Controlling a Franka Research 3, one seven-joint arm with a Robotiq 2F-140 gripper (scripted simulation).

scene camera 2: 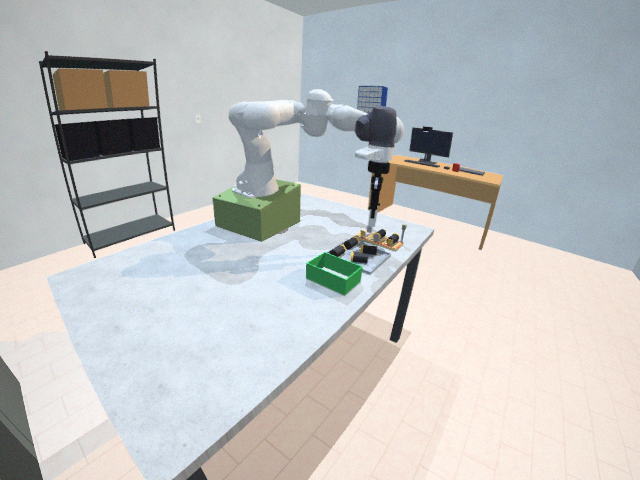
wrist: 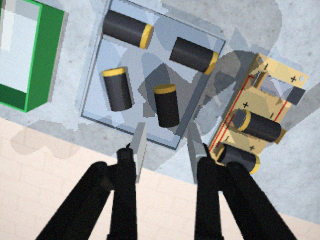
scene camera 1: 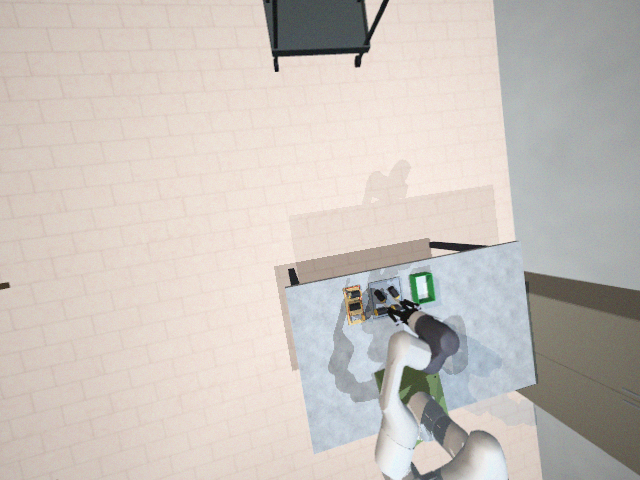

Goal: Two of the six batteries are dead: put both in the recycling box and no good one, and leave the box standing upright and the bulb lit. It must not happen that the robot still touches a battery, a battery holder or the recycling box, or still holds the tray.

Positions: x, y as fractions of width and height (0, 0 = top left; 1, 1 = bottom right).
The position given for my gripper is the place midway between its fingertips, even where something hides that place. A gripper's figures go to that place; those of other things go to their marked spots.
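My gripper (wrist: 0.52, 0.56) is 0.22 m from the lens; a grey tray (wrist: 0.45, 0.29) is 0.33 m from the lens.
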